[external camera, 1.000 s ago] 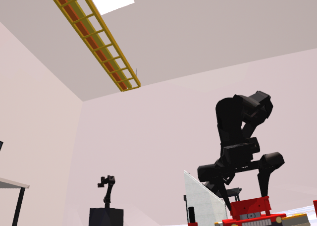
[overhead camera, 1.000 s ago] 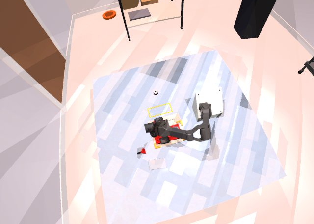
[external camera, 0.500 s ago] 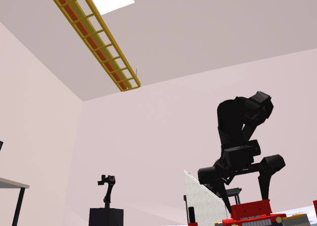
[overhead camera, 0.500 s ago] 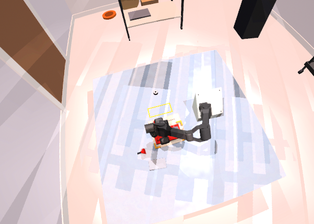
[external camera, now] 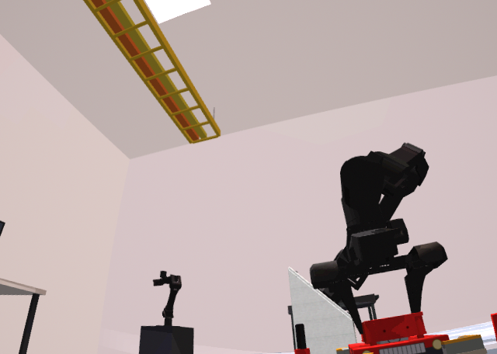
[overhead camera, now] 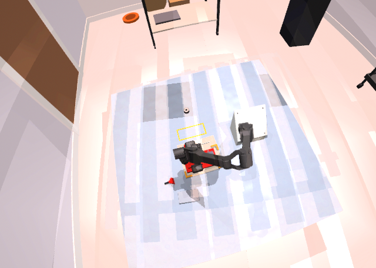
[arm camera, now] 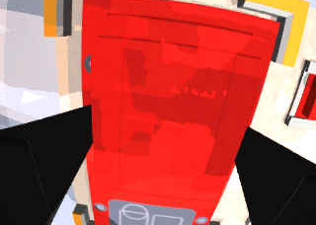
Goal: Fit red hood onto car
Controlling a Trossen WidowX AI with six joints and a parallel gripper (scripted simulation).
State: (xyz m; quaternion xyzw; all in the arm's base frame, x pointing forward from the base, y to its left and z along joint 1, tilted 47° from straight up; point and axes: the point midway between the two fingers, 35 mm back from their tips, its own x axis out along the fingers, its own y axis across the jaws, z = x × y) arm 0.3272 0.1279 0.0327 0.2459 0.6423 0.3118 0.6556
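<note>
Now: the red hood 10 mm above my gripper tip. From my gripper tip the other things lie so: grey engine block 20 mm below; then jig 40 mm behind, 30 mm below, 20 mm to the right.
</note>
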